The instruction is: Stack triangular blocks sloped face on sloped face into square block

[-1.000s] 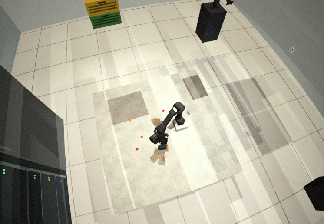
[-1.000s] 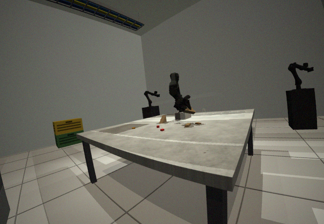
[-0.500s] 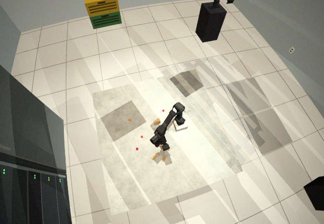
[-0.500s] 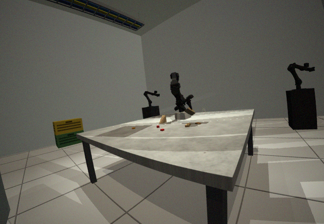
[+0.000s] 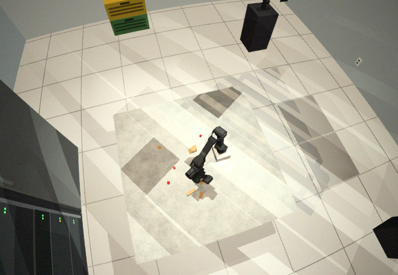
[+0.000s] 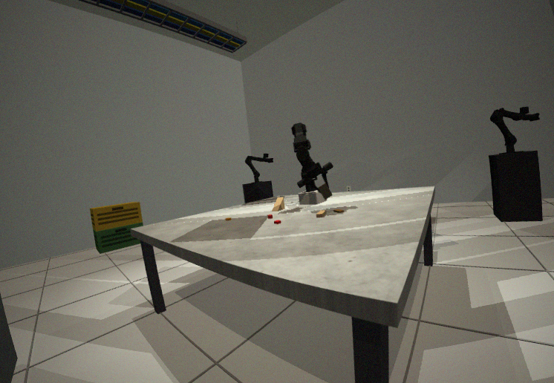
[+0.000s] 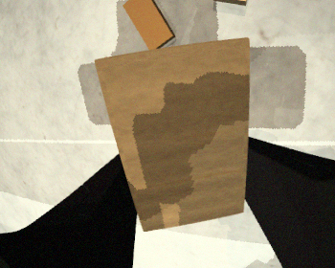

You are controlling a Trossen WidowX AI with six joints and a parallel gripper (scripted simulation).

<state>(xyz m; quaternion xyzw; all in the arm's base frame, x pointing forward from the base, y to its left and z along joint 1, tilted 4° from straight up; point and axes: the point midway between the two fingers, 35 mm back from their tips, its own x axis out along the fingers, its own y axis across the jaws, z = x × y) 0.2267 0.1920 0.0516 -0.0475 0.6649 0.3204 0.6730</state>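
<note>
The flat tan slab lies 120 mm ahead of my gripper tip, 90 mm below it and 30 mm to the left of it. Round my gripper tip: orange cube 420 mm to the right, 260 mm ahead, 90 mm below; triangular block 10 mm to the right, 10 mm above.
</note>
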